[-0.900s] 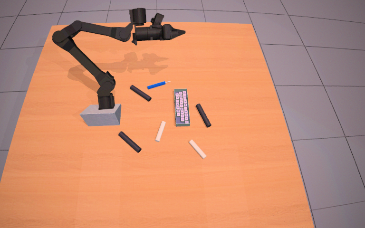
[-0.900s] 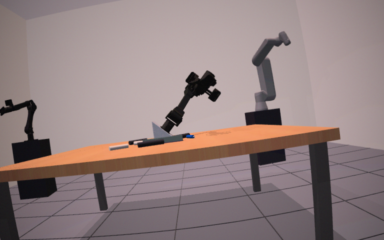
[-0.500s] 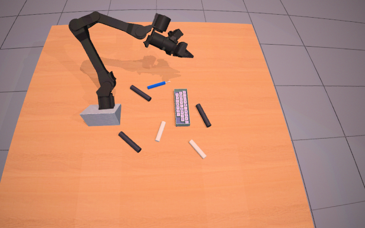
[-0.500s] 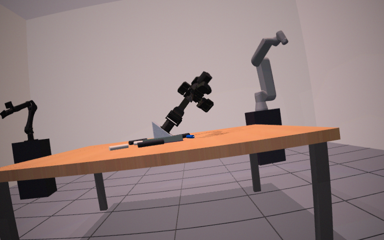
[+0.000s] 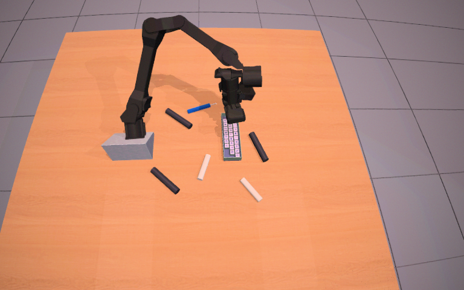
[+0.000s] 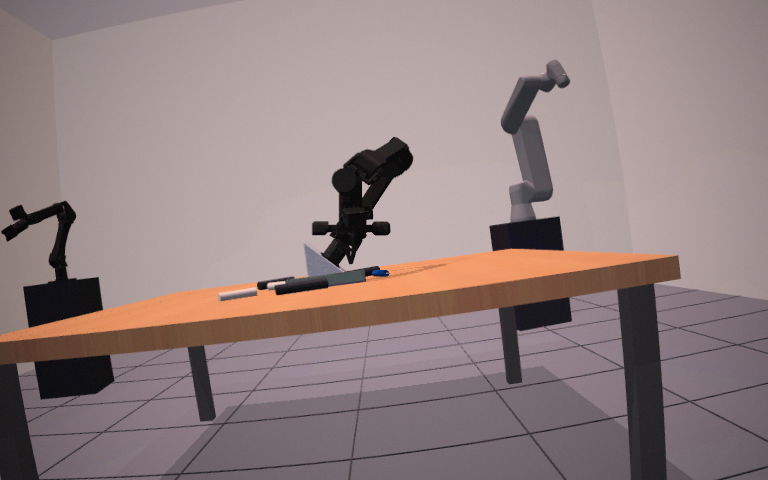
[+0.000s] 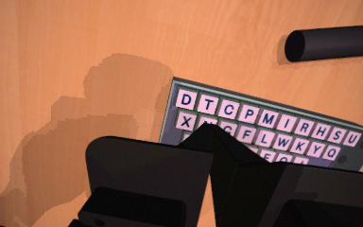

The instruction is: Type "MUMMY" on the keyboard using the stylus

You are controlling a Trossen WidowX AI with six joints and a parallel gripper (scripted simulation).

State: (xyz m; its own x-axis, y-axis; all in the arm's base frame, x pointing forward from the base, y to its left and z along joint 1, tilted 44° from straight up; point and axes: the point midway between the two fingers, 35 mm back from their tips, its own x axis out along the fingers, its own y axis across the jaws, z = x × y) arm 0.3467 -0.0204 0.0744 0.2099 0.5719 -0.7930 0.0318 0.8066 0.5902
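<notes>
My gripper tip is now 9 cm to the right of the blue stylus, 8 cm past it and 4 cm above it. Also, from my gripper tip: grey stylus tip: 10 cm to the left, 5 cm behind, 4 cm below.
</notes>
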